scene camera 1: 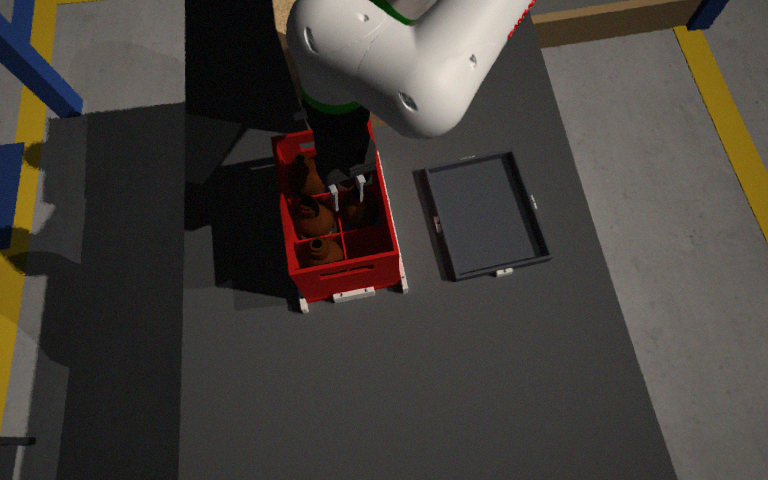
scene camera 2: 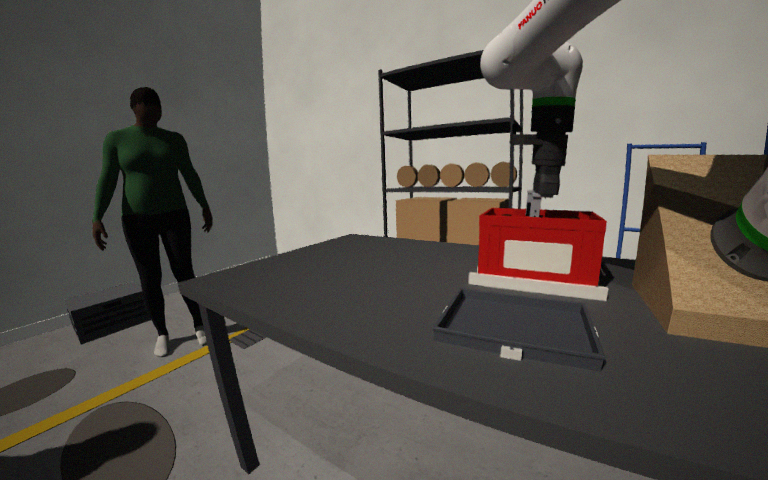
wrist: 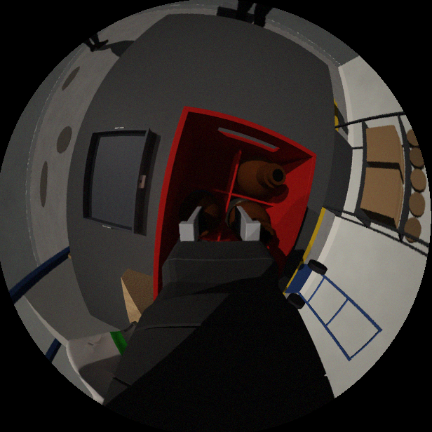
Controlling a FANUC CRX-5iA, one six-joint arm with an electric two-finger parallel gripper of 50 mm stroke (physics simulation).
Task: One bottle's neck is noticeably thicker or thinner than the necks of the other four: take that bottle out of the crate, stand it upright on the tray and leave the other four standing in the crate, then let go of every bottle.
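Where they show: gripper, fingertip midpoint: (scene camera 1: 346, 201); arm's base, link origin: (scene camera 2: 757, 244).
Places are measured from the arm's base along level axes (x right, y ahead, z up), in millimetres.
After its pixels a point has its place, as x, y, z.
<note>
The red crate (scene camera 1: 351, 284) {70, 538, -91} (scene camera 2: 491, 254) {-18, 496, -71} (wrist: 172, 155) holds brown bottles. In scene camera 1, the left column has a back bottle (scene camera 1: 308, 176) {135, 338, -26}, a middle bottle (scene camera 1: 314, 219) {126, 428, -26} (wrist: 252, 216) and a front bottle (scene camera 1: 323, 253) {108, 507, 1} (wrist: 254, 175). A dark bottle (scene camera 1: 357, 213) {47, 422, -30} (wrist: 206, 212) stands in the middle right compartment. The front right compartment is empty. A fifth bottle is hidden behind the gripper. My gripper (scene camera 1: 347, 195) {61, 418, 14} (scene camera 2: 533, 204) {61, 418, 14} (wrist: 219, 214) is open and empty, pointing down at the crate's top, near the middle right bottle. The grey tray (scene camera 1: 481, 215) {-200, 396, -146} (scene camera 2: 515, 325) {-209, 394, -146} (wrist: 117, 180) is empty.
White stops (scene camera 1: 353, 294) {70, 548, -122} lie along the crate's base. The tray has a low raised rim, right of the crate in scene camera 1. Crate walls and thin red dividers surround the bottles. A wooden block (scene camera 2: 702, 305) {-101, 99, -95}, a shelf rack (scene camera 2: 382, 158) and a person (scene camera 2: 152, 169) are farther off.
</note>
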